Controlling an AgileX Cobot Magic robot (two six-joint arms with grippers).
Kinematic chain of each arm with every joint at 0, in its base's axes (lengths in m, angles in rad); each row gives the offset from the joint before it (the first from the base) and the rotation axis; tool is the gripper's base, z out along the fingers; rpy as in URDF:
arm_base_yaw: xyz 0 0 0.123 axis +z
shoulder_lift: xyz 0 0 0 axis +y
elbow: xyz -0.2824 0 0.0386 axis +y
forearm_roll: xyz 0.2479 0 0.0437 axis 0.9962 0 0.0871
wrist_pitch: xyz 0 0 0 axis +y
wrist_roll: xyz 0.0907 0 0.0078 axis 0.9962 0 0.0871
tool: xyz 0 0 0 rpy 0 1.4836 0
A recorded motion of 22 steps. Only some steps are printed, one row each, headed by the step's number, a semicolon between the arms.
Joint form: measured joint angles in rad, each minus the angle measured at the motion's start. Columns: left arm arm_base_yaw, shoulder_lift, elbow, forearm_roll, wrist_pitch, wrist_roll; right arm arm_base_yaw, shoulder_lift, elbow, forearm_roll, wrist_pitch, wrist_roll.
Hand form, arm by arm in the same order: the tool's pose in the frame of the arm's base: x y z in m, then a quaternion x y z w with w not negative. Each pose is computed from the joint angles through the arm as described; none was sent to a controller.
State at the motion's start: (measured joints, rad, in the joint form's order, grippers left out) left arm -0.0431 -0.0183 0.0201 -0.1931 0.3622 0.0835; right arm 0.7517 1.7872 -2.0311 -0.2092 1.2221 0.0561
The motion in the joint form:
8: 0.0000 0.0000 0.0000 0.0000 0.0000 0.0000; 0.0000 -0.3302 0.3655 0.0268 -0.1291 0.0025
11: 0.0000 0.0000 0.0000 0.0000 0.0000 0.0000; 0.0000 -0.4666 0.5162 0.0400 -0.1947 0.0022
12: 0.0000 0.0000 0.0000 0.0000 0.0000 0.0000; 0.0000 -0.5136 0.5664 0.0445 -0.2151 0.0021
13: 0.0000 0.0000 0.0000 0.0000 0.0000 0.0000; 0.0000 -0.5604 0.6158 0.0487 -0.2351 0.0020
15: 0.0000 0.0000 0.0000 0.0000 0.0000 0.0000; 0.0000 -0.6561 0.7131 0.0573 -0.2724 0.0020
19: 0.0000 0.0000 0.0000 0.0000 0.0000 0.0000; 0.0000 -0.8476 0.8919 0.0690 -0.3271 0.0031
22: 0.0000 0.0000 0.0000 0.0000 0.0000 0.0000; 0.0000 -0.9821 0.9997 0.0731 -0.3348 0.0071
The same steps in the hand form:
8: 0.0521 -0.0085 0.1753 -0.00100 0.79584 -0.06946 0.60151; 0.2313 0.1961 0.4381 -0.32104 0.86463 0.06471 0.38099
11: 0.0521 -0.0085 0.1753 -0.00100 0.79584 -0.06946 0.60151; 0.2053 0.1739 0.4361 -0.32056 0.85480 0.08038 0.40012
12: 0.0521 -0.0085 0.1753 -0.00100 0.79584 -0.06946 0.60151; 0.1963 0.1662 0.4346 -0.32012 0.85146 0.08564 0.40646
13: 0.0521 -0.0085 0.1753 -0.00100 0.79584 -0.06946 0.60151; 0.1873 0.1584 0.4327 -0.31956 0.84802 0.09079 0.41292
15: 0.0521 -0.0085 0.1753 -0.00100 0.79584 -0.06946 0.60151; 0.1690 0.1427 0.4278 -0.31784 0.84092 0.10131 0.42610
19: 0.0521 -0.0085 0.1753 -0.00100 0.79584 -0.06946 0.60151; 0.1334 0.1111 0.4143 -0.31281 0.82715 0.11900 0.45146
22: 0.0521 -0.0085 0.1753 -0.00100 0.79584 -0.06946 0.60151; 0.1089 0.0886 0.4026 -0.30751 0.82064 0.12765 0.46443

